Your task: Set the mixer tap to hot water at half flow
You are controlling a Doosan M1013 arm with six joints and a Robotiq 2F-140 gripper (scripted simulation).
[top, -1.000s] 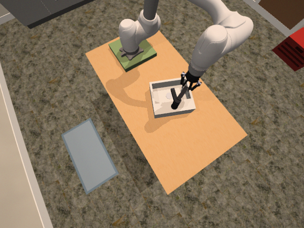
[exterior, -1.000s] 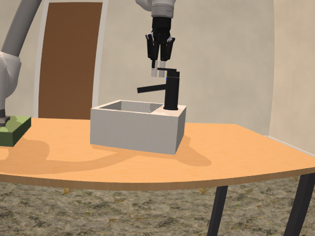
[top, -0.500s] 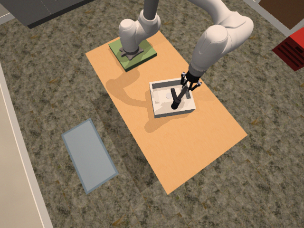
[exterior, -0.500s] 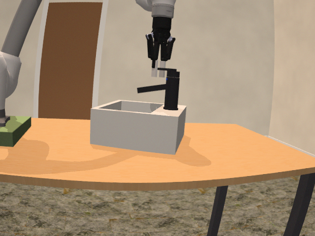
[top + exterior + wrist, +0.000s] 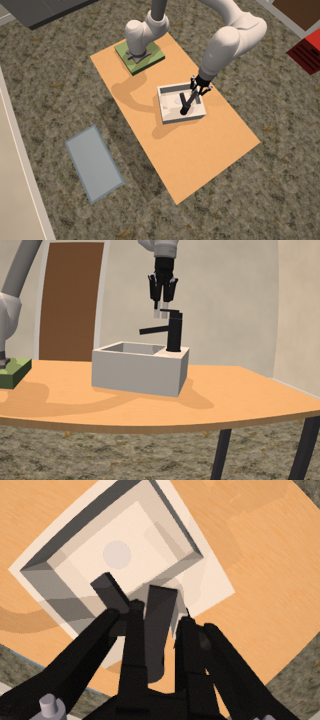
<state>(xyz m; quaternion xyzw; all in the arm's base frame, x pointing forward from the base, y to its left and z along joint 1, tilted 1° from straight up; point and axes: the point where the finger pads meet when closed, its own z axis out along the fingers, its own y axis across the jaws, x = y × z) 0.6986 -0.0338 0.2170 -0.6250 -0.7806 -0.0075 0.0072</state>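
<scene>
My gripper is now 3 cm to the left of the lever and 1 cm short of it. From my hand the other things lie so: black mixer tap: 6 cm to the right, 4 cm below, 1 cm ahead; then white basin: 23 cm below, 8 cm behind, 3 cm to the right.
</scene>
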